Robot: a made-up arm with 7 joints.
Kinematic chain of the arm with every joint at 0, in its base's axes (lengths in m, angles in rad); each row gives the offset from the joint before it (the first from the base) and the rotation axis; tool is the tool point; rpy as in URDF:
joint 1: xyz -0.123 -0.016 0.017 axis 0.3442 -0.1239 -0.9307
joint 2: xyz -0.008 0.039 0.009 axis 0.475 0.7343 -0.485
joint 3: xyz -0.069 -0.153 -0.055 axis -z
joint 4: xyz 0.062 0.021 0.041 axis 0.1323 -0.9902 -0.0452
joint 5: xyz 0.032 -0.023 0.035 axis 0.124 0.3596 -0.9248
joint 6: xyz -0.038 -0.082 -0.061 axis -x
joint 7: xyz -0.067 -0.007 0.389 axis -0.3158 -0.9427 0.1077
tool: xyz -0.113 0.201 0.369 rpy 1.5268 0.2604 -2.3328
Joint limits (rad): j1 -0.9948..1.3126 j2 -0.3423..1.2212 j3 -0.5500..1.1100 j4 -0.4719..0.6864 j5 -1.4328..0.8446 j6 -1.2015..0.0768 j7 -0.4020..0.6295
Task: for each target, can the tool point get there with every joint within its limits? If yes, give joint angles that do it. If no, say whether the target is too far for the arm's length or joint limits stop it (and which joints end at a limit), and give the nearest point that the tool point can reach.
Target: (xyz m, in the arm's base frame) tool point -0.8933 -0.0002 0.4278
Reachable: yes | joints 0.7919 0.5794 0.0799 0.5861 0.4087 -0.7067 0.1397
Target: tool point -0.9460 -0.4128 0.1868
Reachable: yes | joints 1.0866 0.3716 0.2567 0.1834 -1.1843 -0.9884 0.2416
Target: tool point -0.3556 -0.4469 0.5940
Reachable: yes | joints 0.7282 0.7197 0.2800 -0.0635 -0.4203 -0.0734 -0.1506
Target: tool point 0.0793 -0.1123 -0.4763
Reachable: no: joint limits stop it (at a limit: joint 2, joint 3, joint 4, joint 6, joint 7) | nearest point 0.3306 -0.4745 -0.5340 | short by 0.445 m
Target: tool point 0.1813 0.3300 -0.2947
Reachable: no: joint limits stop it (at a limit: joint 1, joint 2, joint 3, joint 4, joint 5, joint 6, joint 7) | nearest point 0.4853 0.2831 -0.1206 | short by 0.353 m
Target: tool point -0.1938 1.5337 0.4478
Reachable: no: too far | nearest point -0.2556 0.7946 0.2697 | short by 0.763 m
